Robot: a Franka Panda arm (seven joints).
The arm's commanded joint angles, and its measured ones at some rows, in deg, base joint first. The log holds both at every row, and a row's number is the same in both.
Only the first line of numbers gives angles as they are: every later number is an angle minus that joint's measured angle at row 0.
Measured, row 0:
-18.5 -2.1 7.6 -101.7 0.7 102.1 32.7
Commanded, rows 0 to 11:
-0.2 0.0 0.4 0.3 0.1 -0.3 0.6
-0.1 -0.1 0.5 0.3 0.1 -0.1 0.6
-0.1 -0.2 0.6 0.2 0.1 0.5 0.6
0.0 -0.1 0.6 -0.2 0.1 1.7 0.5
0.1 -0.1 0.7 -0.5 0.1 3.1 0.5
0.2 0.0 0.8 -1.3 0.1 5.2 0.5
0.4 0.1 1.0 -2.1 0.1 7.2 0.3
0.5 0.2 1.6 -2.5 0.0 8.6 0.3
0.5 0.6 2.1 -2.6 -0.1 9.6 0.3
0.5 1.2 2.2 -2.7 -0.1 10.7 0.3
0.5 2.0 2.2 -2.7 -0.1 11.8 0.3
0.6 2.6 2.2 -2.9 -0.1 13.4 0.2
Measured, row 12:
0.7 1.1 1.6 -2.4 0.0 9.6 0.0
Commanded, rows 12 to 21:
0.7 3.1 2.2 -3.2 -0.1 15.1 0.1
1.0 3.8 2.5 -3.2 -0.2 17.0 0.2
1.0 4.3 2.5 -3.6 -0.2 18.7 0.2
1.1 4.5 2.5 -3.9 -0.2 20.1 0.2
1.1 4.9 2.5 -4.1 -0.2 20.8 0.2
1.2 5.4 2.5 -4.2 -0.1 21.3 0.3
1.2 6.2 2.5 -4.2 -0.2 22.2 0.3
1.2 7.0 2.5 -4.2 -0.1 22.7 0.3
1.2 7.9 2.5 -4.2 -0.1 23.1 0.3
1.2 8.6 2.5 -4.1 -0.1 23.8 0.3
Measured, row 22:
1.4 6.8 2.0 -3.9 0.0 21.3 0.0
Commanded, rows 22 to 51:
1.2 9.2 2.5 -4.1 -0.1 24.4 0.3
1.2 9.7 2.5 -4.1 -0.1 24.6 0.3
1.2 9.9 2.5 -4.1 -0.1 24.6 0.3
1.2 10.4 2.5 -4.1 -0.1 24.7 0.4
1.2 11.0 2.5 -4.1 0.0 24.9 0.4
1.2 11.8 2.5 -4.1 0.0 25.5 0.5
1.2 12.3 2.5 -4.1 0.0 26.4 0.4
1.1 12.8 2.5 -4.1 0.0 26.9 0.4
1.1 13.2 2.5 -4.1 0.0 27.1 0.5
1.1 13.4 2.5 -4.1 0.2 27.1 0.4
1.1 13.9 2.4 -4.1 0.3 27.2 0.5
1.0 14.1 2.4 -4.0 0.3 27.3 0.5
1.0 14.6 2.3 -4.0 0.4 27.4 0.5
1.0 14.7 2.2 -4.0 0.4 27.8 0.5
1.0 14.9 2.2 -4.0 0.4 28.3 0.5
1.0 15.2 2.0 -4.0 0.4 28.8 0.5
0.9 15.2 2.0 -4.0 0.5 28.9 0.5
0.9 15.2 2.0 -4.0 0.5 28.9 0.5
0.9 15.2 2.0 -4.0 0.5 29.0 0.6
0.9 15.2 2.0 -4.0 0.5 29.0 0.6
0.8 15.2 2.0 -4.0 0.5 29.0 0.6
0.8 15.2 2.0 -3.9 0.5 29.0 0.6
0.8 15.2 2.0 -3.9 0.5 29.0 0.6
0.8 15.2 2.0 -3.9 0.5 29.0 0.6
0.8 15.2 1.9 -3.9 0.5 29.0 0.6
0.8 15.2 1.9 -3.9 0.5 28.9 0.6
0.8 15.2 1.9 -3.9 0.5 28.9 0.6
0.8 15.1 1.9 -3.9 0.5 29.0 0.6
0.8 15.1 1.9 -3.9 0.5 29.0 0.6
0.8 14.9 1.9 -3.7 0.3 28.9 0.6
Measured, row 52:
1.0 15.1 1.8 -4.0 0.0 27.8 0.1
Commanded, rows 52 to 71:
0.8 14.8 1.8 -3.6 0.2 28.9 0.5
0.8 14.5 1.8 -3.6 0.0 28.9 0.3
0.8 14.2 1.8 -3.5 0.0 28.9 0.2
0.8 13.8 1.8 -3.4 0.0 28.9 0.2
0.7 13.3 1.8 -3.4 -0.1 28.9 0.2
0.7 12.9 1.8 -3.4 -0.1 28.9 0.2
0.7 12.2 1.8 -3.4 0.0 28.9 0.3
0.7 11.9 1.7 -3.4 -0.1 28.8 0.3
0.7 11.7 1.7 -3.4 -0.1 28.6 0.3
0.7 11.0 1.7 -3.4 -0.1 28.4 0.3
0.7 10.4 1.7 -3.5 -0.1 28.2 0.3
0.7 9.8 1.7 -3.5 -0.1 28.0 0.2
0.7 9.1 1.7 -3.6 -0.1 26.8 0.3
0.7 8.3 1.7 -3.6 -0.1 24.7 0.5
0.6 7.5 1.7 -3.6 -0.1 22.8 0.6
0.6 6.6 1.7 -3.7 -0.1 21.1 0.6
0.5 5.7 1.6 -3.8 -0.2 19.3 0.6
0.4 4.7 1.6 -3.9 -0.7 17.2 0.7
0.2 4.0 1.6 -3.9 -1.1 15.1 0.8
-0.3 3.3 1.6 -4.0 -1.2 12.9 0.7
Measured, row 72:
0.7 6.8 1.6 -2.8 -0.2 18.3 0.1
